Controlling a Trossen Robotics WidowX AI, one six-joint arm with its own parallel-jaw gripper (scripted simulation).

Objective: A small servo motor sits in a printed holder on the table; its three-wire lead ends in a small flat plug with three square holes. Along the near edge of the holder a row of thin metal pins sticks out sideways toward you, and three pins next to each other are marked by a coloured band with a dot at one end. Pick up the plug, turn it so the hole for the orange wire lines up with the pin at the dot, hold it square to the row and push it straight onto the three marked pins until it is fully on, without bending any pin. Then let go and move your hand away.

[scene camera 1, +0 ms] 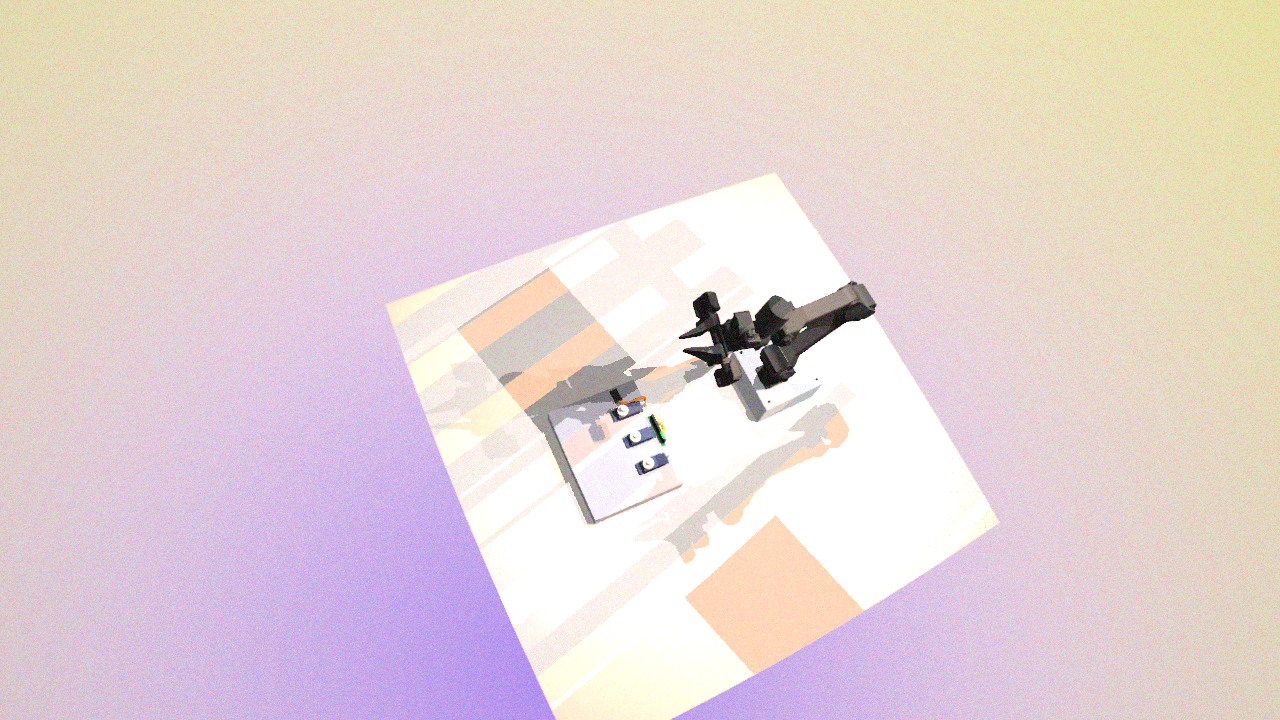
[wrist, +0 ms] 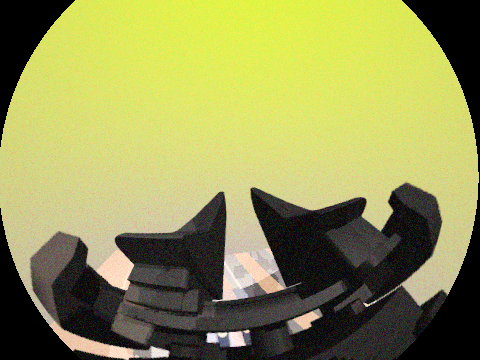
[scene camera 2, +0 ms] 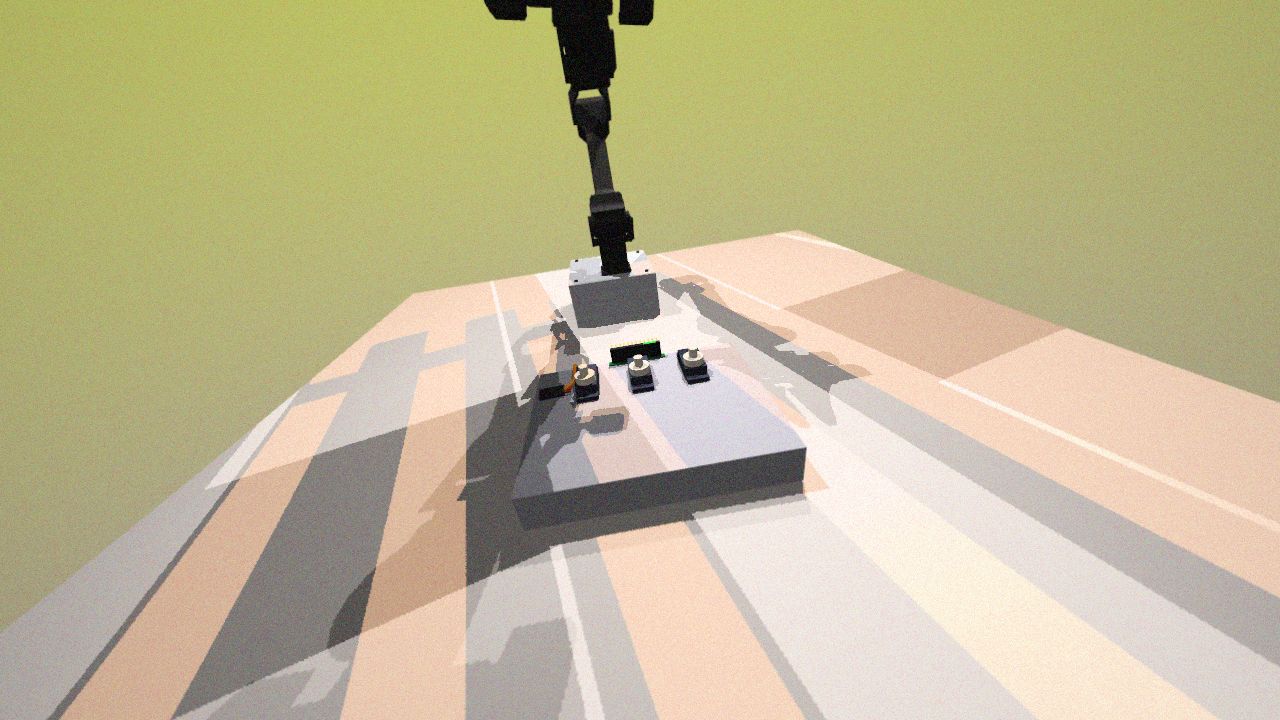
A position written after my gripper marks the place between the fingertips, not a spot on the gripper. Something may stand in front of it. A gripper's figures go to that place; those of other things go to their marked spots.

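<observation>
My gripper (scene camera 1: 681, 343), 137 cm from the lens. Grey printed holder (scene camera 1: 604, 469), 175 cm from the lens. My gripper nearer to the lens than the grey printed holder.
</observation>
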